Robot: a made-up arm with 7 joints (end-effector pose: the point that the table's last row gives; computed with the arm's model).
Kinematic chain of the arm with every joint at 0, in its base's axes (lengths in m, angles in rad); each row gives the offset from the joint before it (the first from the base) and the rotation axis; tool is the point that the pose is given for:
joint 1: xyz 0 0 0.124 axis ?
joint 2: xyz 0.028 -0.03 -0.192 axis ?
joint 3: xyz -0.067 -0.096 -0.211 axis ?
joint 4: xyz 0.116 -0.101 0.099 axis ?
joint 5: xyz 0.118 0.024 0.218 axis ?
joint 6: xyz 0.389 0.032 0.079 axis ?
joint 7: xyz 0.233 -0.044 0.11 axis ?
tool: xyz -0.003 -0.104 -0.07
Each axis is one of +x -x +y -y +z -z.
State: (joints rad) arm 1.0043 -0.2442 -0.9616 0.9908 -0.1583 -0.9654 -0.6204
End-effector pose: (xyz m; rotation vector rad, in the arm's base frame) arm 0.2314 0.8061 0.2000 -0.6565 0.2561 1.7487
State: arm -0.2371 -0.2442 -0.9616 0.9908 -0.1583 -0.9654 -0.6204
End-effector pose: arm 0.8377 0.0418 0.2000 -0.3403 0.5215 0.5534
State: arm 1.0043 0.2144 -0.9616 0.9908 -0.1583 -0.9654 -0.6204
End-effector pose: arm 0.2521 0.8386 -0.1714 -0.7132 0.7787 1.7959
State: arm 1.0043 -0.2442 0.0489 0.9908 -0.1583 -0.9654 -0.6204
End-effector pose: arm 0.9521 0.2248 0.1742 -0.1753 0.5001 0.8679
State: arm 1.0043 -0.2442 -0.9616 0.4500 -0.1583 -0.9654 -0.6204
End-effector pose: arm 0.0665 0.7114 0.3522 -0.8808 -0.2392 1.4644
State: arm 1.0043 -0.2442 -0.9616 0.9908 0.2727 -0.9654 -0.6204
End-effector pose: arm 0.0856 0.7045 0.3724 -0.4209 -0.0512 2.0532
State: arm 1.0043 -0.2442 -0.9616 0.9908 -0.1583 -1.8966 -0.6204
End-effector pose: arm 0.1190 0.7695 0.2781 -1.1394 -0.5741 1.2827
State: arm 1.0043 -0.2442 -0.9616 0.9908 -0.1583 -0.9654 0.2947
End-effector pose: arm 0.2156 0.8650 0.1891 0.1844 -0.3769 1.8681
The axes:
joint 1: +z
joint 2: +y
joint 3: -z
joint 4: +x
joint 5: +z
joint 6: +x
joint 7: -y

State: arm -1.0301 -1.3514 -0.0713 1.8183 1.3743 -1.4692 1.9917
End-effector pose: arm -0.9178 -0.0874 0.2348 0.4974 1.5389 -0.6529
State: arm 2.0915 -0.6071 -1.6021 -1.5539 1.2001 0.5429 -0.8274
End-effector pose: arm -0.4496 -0.0751 -0.7257 -1.6802 -2.3727 0.9679
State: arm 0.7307 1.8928 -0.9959 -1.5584 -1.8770 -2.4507 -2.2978
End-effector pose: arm 0.2335 0.4925 -0.1841 -1.3118 -0.2426 -2.3676
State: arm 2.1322 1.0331 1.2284 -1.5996 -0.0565 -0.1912 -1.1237
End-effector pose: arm 0.5062 0.6268 -0.4956 -2.3246 -0.6421 -0.8713
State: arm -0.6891 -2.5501 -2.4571 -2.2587 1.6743 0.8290 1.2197
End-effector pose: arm 0.6332 -0.0747 0.5826 2.5711 -0.6529 0.1797
